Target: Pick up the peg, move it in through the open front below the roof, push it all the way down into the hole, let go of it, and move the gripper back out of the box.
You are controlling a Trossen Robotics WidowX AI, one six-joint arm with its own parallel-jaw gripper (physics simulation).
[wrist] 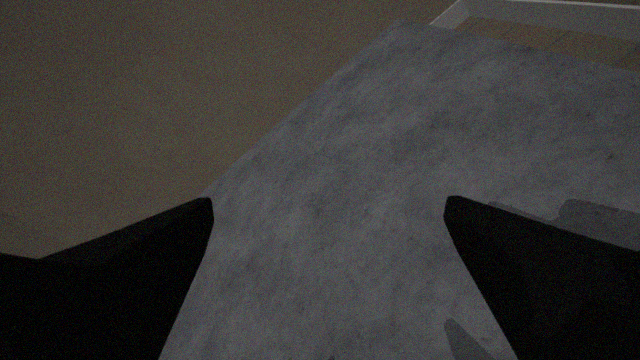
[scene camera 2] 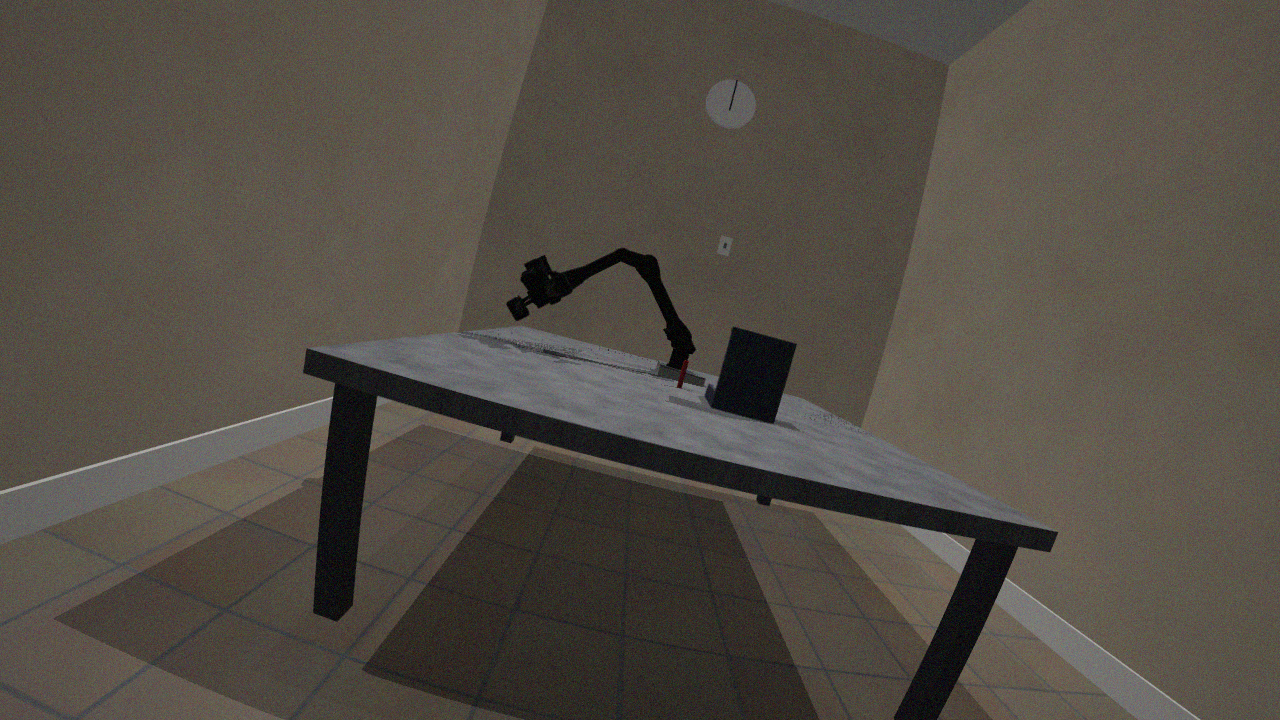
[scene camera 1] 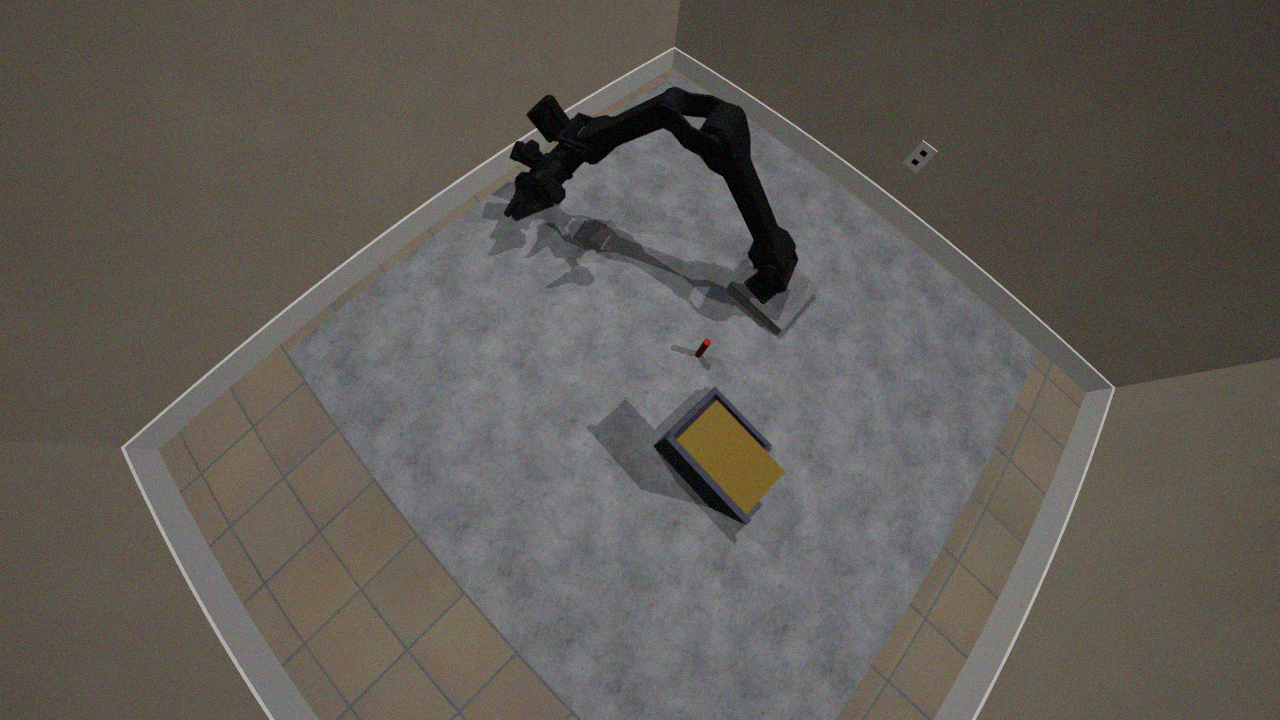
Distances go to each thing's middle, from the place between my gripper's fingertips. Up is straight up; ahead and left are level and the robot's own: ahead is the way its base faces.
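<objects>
Roof (scene camera 1: pixel 726 451), counted from my hand: 590 mm to the left, 30 mm behind, 60 mm above. As for the dark box (scene camera 1: pixel 677 456), my hand is 590 mm to the right of it, 60 mm beyond it and 30 mm higher than it.
</objects>
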